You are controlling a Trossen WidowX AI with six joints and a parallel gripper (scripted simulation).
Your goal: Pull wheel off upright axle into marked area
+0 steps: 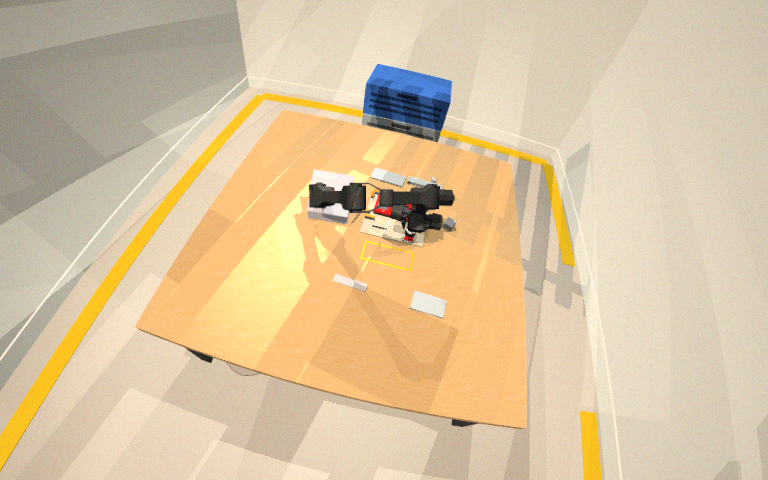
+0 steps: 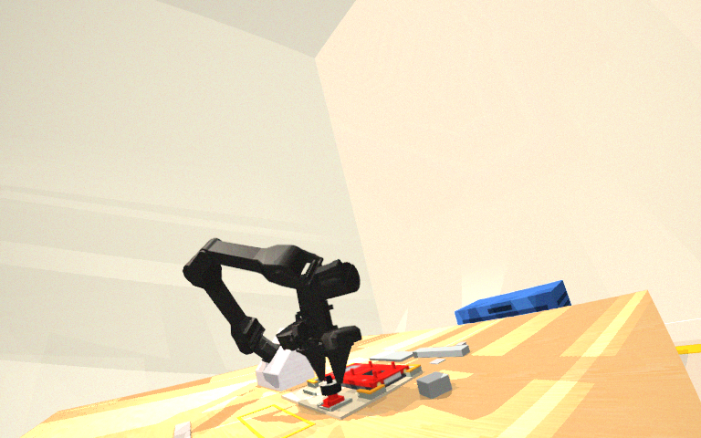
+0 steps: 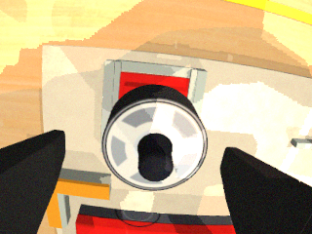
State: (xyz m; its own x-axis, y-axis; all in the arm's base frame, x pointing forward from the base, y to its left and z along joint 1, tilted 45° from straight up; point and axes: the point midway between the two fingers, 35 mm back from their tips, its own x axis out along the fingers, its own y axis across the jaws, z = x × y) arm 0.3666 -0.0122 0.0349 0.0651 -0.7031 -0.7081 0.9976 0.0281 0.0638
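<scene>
The wheel lies 1 cm below my gripper tip.
</scene>
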